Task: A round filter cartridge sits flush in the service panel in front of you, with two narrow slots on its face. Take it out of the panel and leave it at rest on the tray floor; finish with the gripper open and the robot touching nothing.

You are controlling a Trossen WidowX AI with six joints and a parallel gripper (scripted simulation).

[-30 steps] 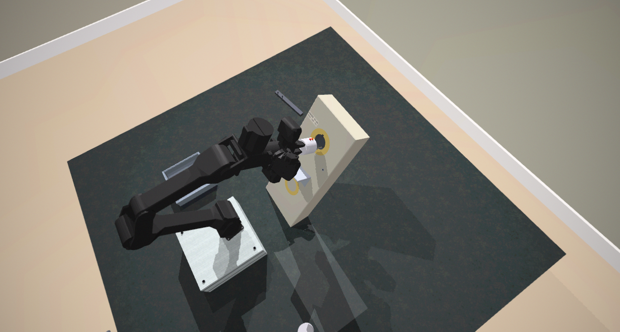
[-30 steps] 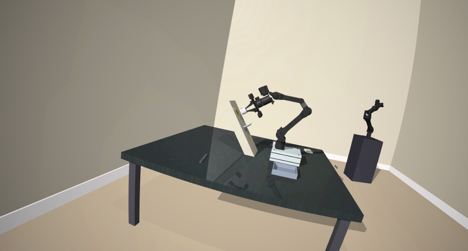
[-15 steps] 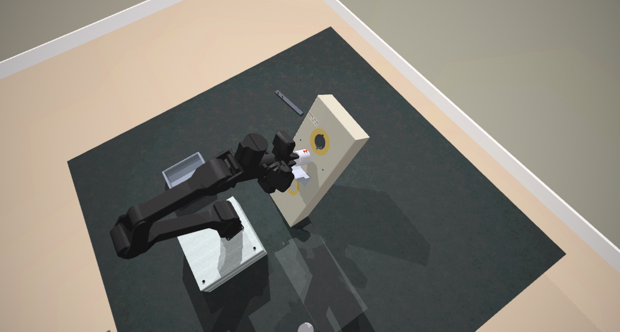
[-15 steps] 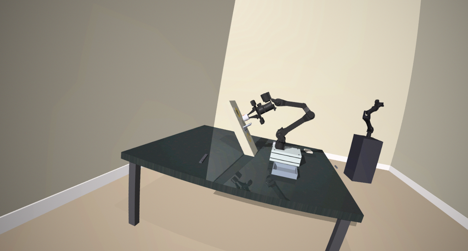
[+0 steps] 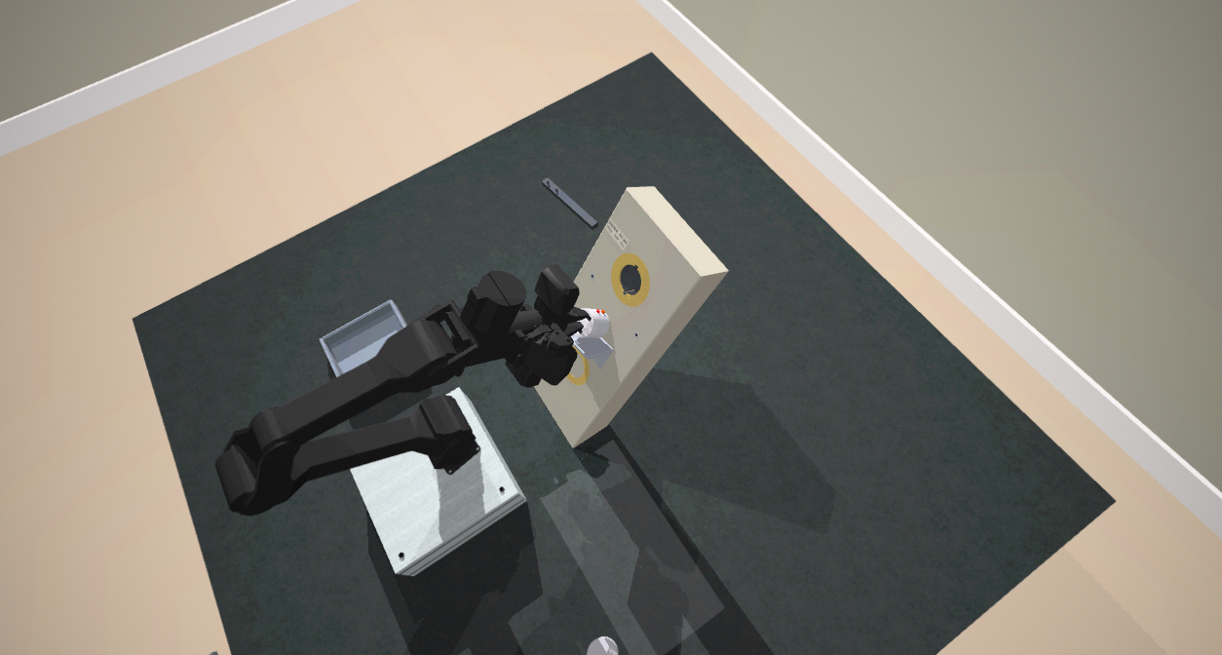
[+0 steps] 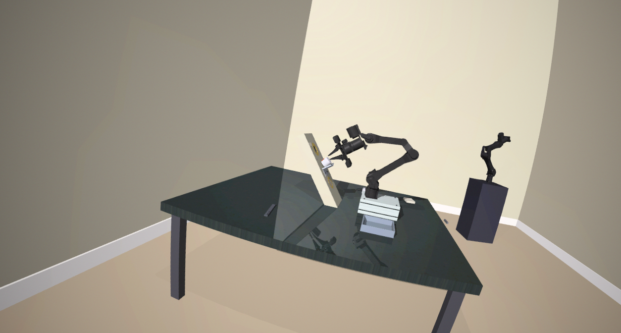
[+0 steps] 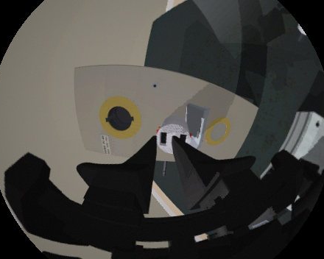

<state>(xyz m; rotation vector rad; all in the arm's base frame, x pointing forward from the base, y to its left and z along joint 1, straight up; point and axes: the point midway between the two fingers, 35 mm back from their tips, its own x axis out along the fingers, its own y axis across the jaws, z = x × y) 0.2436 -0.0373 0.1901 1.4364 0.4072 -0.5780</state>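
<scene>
The grey bracket is 70 mm below my gripper tip. Also, from my gripper tip: round filter cartridge: 20 mm below.
</scene>
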